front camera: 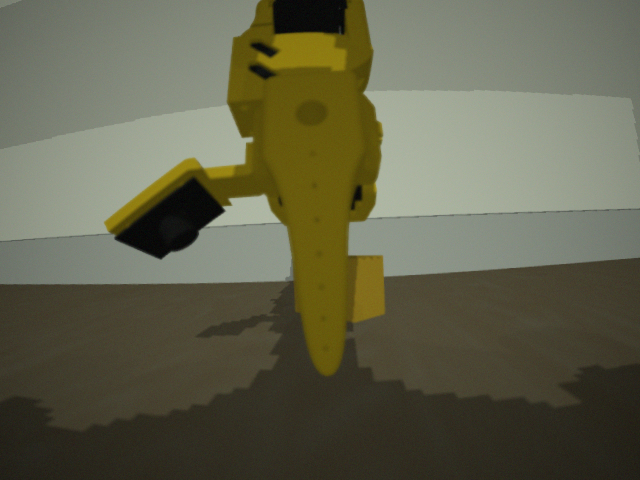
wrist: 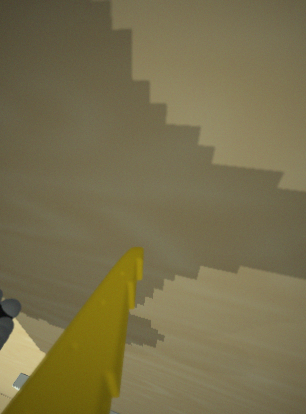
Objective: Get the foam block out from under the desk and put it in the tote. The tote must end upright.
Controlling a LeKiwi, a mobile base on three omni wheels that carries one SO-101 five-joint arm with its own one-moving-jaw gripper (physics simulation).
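Places are measured from the arm's base along level axes (x ahead, y right, z down), in metres.
Pixels of known places: hand, tool point: (front camera: 327, 360) (wrist: 143, 259).
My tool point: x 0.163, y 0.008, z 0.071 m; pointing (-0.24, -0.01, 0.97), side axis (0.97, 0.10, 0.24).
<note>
Ahead of a thing's pixels: the offset from my tool point to its top centre. "spot": to the spot under its first point. Level surfaces: height alone.
An orange-yellow block @[dy +0.020, dx +0.170, dz -0.027 m] (front camera: 368, 286), which looks like the foam block, stands on the floor in the front view. It is partly hidden behind my gripper, and its right part shows beside the jaw. My yellow gripper (front camera: 327, 361) (wrist: 137, 255) points down in the middle of the front view. In the wrist view one notched jaw shows, with the other swung out of the picture, so the gripper is open and empty. The block does not show in the wrist view. The tote shows in neither view.
A pale panel (front camera: 491, 155) and a blue-grey band @[spot: dy +0.288, dx +0.398, dz -0.032 m] (front camera: 491, 237) run across behind the block. Dark stepped shadows lie on the brown floor @[dz +0.019 m] (front camera: 491, 330) (wrist: 240, 320). Part of a dark wheel (wrist: 9, 309) shows at the left edge of the wrist view.
</note>
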